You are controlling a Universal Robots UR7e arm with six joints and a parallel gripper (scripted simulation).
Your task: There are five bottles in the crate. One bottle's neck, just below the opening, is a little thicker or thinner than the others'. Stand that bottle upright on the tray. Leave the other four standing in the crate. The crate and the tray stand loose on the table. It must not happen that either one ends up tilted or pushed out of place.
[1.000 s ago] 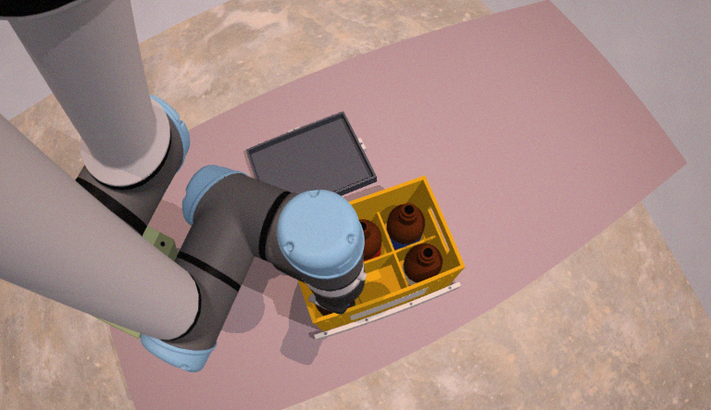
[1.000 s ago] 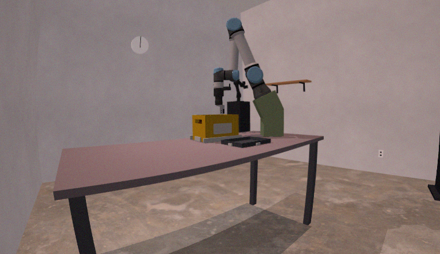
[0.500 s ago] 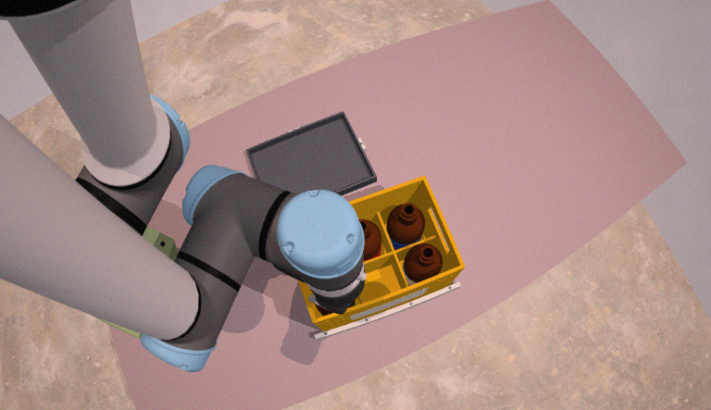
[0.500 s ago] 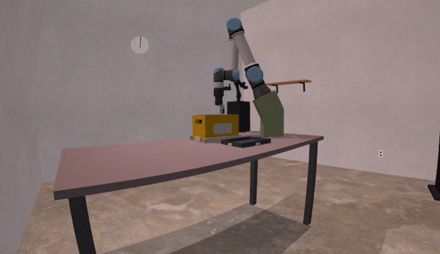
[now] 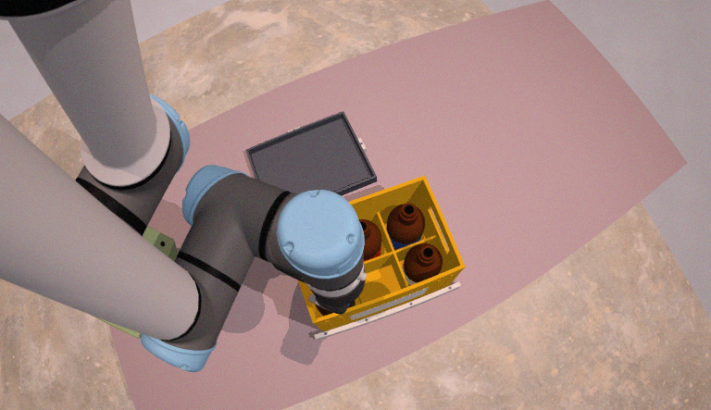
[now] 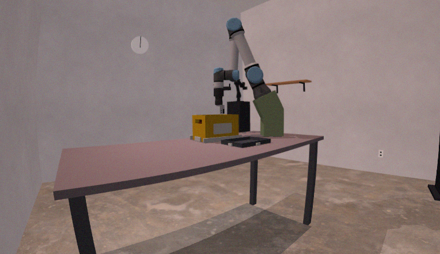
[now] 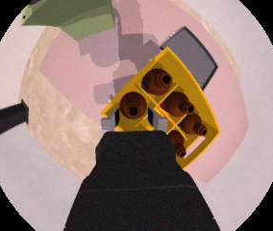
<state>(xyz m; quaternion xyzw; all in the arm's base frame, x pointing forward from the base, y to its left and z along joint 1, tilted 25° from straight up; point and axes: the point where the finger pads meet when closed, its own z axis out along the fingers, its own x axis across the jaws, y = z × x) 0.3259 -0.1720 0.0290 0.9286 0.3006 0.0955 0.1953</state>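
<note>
Right now the crate is 100 mm ahead of my hand, 30 mm to the left of it and 120 mm below it. Also, from my hand: glass bottle: 180 mm ahead, 30 mm to the right, 110 mm below; dark tray: 110 mm ahead, 310 mm to the left, 190 mm below.
</note>
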